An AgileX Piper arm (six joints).
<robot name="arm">
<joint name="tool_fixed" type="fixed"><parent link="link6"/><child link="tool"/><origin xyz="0 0 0" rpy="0 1.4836 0"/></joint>
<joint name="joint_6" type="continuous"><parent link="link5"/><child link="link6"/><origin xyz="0.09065 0 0.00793"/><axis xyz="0.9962 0 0.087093"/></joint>
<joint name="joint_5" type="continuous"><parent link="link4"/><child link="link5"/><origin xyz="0 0 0"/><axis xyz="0 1 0"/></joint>
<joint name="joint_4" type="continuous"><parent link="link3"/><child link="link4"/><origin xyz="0.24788 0 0.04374"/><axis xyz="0.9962 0 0.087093"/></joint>
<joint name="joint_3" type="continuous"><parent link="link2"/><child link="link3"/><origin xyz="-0.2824 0 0.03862"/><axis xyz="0 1 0"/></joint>
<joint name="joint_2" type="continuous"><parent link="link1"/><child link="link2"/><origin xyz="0 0 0"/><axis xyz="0 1 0"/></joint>
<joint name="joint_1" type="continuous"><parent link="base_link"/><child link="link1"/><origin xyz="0 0 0.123"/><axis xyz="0 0 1"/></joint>
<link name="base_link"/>
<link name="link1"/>
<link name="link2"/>
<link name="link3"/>
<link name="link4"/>
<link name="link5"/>
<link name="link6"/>
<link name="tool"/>
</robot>
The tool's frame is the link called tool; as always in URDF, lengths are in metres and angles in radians. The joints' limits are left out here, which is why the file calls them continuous.
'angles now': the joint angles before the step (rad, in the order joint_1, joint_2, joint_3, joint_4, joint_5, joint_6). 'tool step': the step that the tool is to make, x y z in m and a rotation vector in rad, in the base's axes. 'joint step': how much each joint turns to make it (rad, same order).
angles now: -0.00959, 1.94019, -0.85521, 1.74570, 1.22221, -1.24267
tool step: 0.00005, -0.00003, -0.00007, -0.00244, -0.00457, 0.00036
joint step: 0.00001, 0.00000, 0.00001, 0.00018, -0.00099, -0.00517
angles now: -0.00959, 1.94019, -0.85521, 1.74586, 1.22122, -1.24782
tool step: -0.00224, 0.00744, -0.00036, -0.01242, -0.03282, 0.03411
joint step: 0.02282, 0.00093, -0.00002, -0.00390, 0.00150, -0.03612
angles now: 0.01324, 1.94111, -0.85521, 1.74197, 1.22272, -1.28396
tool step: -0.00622, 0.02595, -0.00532, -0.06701, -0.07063, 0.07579
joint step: 0.08685, 0.00485, 0.00000, 0.00314, -0.05238, -0.08784
